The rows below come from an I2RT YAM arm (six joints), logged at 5 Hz.
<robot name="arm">
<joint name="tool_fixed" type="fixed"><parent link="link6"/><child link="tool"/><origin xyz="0 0 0" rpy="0 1.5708 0"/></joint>
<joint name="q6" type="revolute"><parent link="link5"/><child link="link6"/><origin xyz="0.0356 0 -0.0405" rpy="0 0 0"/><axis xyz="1 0 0"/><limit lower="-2.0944" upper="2.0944"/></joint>
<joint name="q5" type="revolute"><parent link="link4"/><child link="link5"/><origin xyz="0.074 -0.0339 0.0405" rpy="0 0 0"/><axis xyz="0 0 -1"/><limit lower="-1.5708" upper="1.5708"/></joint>
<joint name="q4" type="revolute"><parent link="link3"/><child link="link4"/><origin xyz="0.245 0.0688 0.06" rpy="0 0 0"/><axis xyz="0 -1 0"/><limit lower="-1.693" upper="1.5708"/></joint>
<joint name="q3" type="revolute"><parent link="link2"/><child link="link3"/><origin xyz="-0.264 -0.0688 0" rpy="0 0 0"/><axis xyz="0 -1 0"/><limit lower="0" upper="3.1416"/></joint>
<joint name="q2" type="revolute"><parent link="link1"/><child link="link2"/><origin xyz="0.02 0.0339 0.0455" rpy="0 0 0"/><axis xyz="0 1 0"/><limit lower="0" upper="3.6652"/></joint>
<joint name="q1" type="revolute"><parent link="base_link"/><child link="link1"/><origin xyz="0 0 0.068" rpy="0 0 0"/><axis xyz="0 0 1"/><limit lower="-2.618" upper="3.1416"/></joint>
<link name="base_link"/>
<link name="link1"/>
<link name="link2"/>
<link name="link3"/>
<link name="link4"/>
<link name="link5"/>
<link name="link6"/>
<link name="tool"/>
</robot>
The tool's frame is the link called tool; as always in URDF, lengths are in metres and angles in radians.
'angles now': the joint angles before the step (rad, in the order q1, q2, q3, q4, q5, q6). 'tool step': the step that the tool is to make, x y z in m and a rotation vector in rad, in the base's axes. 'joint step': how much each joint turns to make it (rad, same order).
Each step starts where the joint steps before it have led.
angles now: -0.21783 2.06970 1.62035 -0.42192 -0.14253 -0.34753
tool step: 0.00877 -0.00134 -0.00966 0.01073 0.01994 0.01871
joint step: 0.00000 0.04913 0.04254 -0.01680 -0.01664 -0.01066
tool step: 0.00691 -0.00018 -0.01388 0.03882 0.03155 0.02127
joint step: 0.00000 0.05071 0.03354 -0.02165 -0.03760 0.00217
